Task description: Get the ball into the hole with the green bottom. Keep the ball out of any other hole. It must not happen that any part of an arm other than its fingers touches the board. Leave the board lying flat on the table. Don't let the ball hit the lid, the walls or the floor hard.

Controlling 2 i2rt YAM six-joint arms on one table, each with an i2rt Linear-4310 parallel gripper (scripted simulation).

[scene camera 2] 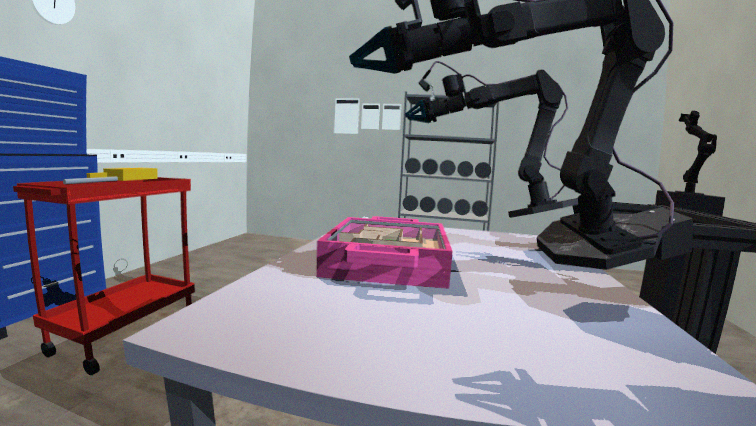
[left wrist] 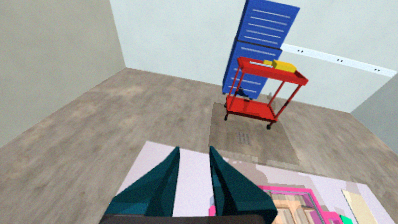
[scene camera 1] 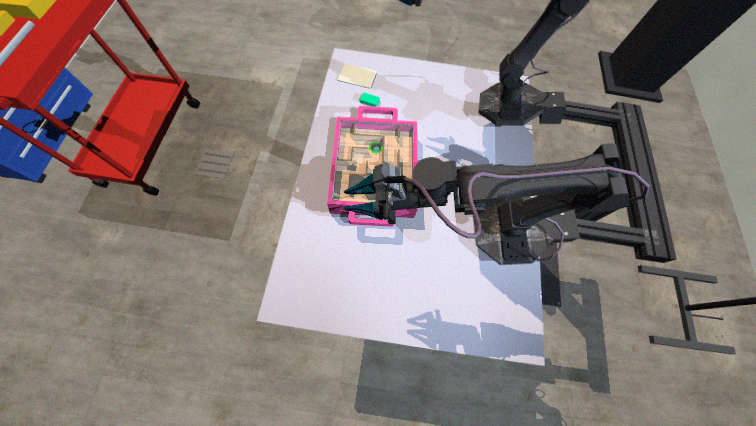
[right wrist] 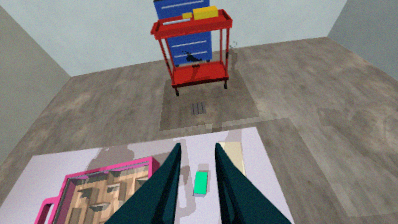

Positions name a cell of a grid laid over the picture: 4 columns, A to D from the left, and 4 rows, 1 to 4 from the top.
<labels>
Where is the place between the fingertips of the right gripper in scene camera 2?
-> At C2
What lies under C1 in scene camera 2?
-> The left gripper.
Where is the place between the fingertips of the right gripper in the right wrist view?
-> At B3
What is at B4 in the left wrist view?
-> The left gripper.
</labels>
